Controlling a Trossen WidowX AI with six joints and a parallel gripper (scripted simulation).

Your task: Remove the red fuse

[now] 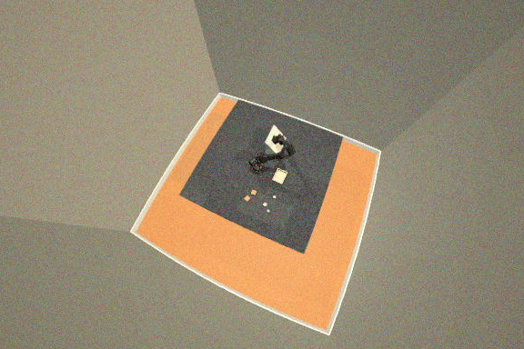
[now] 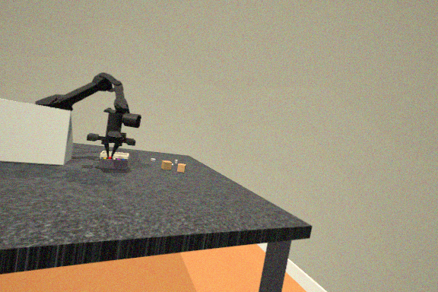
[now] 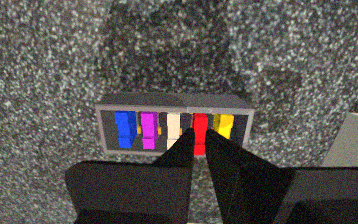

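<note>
Right now my gripper tip is 2 cm short of the cream fuse and 2 cm above it. Round my gripper tip: cream tray: 22 cm to the left, 4 cm below, 4 cm ahead; yellow fuse: 2 cm below, 2 cm behind; red fuse: 1 cm below.
</note>
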